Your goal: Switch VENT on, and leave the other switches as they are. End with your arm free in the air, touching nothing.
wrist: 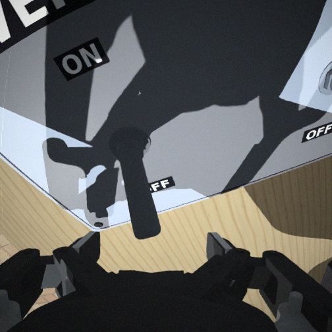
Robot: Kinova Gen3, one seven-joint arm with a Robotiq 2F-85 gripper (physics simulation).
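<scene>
The VENT switch has a dark, shaded lever (pixel 141 197) in the wrist view, left of centre. Its round base (pixel 129 142) sits on the grey panel (pixel 220 127), and the lever points down, beside the partly covered OFF label (pixel 164 185). The ON label (pixel 81 58) is above the base. Part of the VENT name plate (pixel 30 15) shows at the top left. My gripper (pixel 153 244) is open and empty, with its fingertips spread to the left and right of the lever's lower end. Whether a finger touches the lever cannot be told.
At the right edge, part of another switch's base (pixel 327 80) shows, with its OFF label (pixel 318 132) below. The panel's lower edge runs across a wooden surface (pixel 210 210). A small dark screw or hole (pixel 98 224) marks the panel's bottom corner. Shadows of the arm cover much of the panel.
</scene>
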